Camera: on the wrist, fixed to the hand. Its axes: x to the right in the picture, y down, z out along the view.
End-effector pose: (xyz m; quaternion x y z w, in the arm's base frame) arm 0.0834 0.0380 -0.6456 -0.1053 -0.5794 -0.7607 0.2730
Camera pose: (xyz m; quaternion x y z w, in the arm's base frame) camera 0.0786 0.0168 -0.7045 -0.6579 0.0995 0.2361 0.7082
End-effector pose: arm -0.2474 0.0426 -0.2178 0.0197 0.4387 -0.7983 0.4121
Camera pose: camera -0.2798 0.0938 -0.2013 0.3488 -0.0096 0.4072 0.8441
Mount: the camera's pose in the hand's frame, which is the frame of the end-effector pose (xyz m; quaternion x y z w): -0.0179 -0.0473 -0.0372 -0.0439 -0.0878 0.9948 0.0254
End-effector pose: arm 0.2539 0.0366 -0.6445 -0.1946 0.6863 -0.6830 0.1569
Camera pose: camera 0.2542 0.0782 -0.5975 0.6110 0.2272 0.1860 0.7352
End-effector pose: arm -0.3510 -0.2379 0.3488 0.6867 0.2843 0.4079 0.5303
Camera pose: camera -0.3901 -0.2211 0.3026 -0.3128 0.7404 -0.4901 0.3372
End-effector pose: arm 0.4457 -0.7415 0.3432 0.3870 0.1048 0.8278 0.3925
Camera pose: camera 0.4527 -0.7180 0.2854 -0.1695 0.4531 -0.3821 0.7873
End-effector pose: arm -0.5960 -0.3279 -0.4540 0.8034 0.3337 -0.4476 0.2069
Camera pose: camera -0.6152 -0.2780 -0.4211 0.3040 -0.7893 0.1386 0.5151
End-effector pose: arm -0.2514 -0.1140 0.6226 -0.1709 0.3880 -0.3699 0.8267
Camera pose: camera -0.3102 -0.1321 0.6349 0.3129 0.1235 0.8451 0.4156
